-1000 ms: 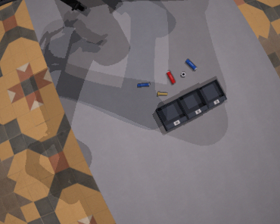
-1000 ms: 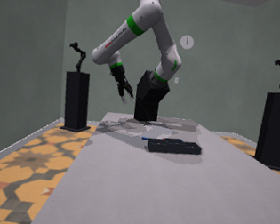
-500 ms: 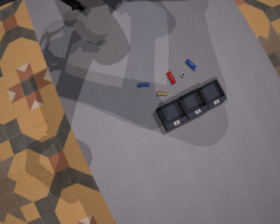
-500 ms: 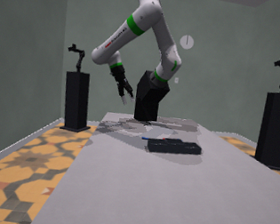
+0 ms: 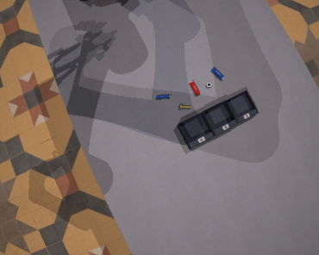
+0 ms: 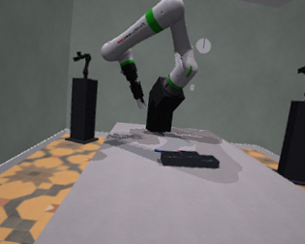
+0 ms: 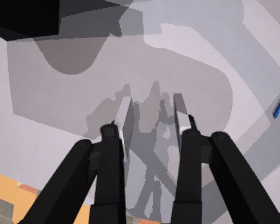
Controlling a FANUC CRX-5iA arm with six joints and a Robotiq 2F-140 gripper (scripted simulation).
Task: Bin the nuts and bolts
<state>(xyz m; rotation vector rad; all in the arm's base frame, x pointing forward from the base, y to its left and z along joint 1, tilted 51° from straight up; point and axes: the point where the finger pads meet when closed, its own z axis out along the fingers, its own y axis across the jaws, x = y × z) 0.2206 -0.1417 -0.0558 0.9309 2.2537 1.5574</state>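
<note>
Right now the dark tray is 340 mm ahead of my hand, 390 mm to the left of it and 190 mm below it. Also, from my hand: yellow bolt: 290 mm ahead, 280 mm to the left, 210 mm below; thin blue piece: 250 mm ahead, 220 mm to the left, 210 mm below; red cylinder: 230 mm ahead, 320 mm to the left, 210 mm below.
</note>
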